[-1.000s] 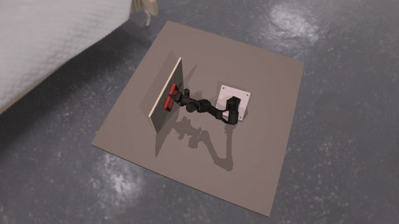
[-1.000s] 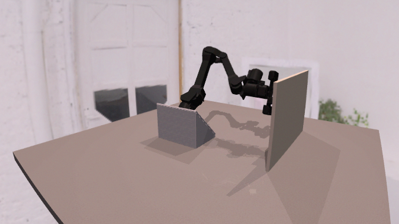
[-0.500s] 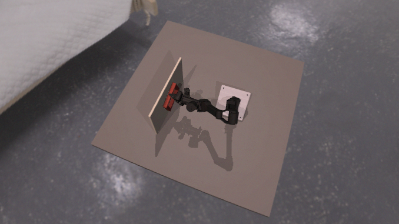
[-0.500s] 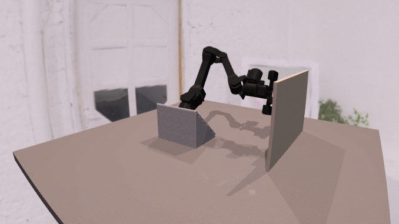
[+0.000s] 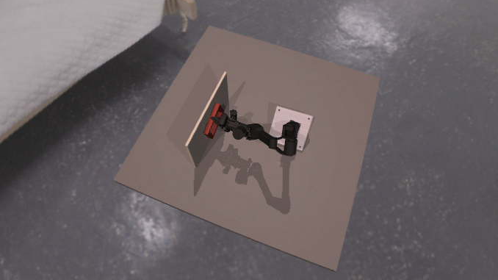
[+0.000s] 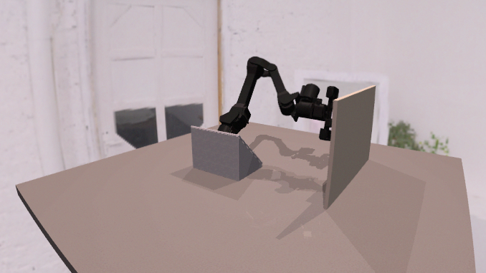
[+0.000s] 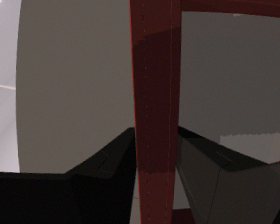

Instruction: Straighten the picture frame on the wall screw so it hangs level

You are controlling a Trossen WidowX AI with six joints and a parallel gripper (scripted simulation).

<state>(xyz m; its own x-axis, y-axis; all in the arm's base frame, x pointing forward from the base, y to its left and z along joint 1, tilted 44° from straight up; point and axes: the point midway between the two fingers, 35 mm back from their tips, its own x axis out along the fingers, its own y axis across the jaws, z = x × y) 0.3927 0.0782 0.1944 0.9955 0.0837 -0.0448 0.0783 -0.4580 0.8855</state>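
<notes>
My gripper tip is now 1 cm to the left of the red picture frame and 5 cm above it. Round my gripper tip: wall panel 2 cm ahead, 1 cm to the right, 6 cm below.
</notes>
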